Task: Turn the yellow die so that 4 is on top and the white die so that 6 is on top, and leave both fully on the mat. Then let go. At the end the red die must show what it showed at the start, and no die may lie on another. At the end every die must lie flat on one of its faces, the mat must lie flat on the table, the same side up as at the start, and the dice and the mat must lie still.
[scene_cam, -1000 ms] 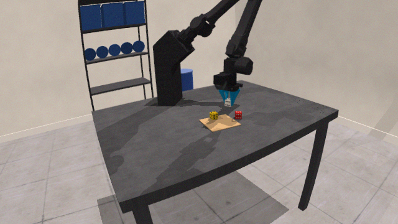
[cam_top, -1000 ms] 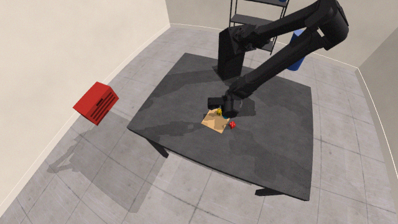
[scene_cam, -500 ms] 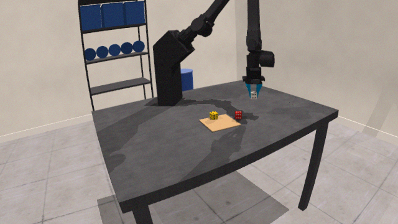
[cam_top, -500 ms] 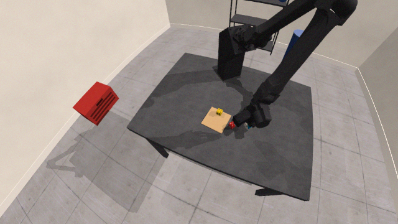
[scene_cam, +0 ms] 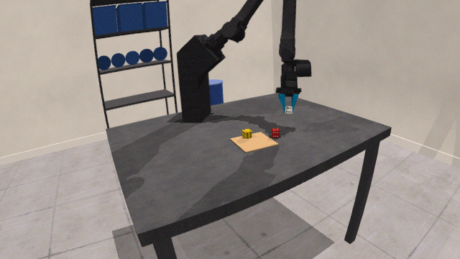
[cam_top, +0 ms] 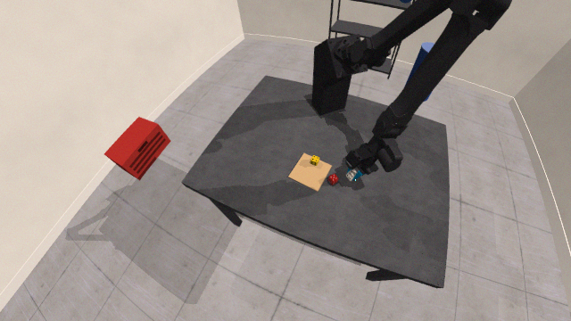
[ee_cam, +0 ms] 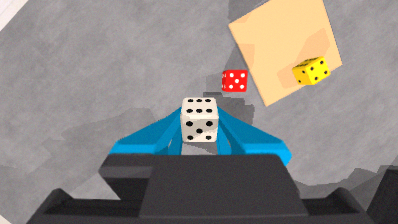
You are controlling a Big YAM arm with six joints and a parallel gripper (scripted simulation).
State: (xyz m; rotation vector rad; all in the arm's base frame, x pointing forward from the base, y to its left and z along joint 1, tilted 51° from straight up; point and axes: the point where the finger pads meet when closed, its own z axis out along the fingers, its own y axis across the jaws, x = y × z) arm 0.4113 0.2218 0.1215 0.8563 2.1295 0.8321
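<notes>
Right now my hand is 10 mm short of the red die, 60 mm to the left of it and 80 mm above it. From my hand the other things lie so: tan mat (30 mm ahead, 160 mm to the right, 100 mm below); white die (right at my hand); yellow die (10 mm behind, 180 mm to the right, 80 mm below).
</notes>
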